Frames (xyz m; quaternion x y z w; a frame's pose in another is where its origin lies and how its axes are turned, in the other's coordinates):
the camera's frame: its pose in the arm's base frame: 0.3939 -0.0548 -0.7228 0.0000 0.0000 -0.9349 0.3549
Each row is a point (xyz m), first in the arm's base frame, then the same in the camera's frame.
Working: the arm's base frame: its pose in the camera's frame: 0.2583 -0.3024 0.7228 0.0000 0.0000 0.9349 0.3549

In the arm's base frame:
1: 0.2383 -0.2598 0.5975
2: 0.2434 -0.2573 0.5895
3: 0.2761 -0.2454 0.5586
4: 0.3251 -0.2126 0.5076
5: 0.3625 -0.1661 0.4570
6: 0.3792 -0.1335 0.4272
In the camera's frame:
1: 0.2524 0.0501 1.3203
2: 0.2470 0.0516 1.3123
3: 0.2146 0.0644 1.2814
4: 0.1562 0.0724 1.2304
5: 0.0973 0.0624 1.1798
6: 0.0632 0.0491 1.1500

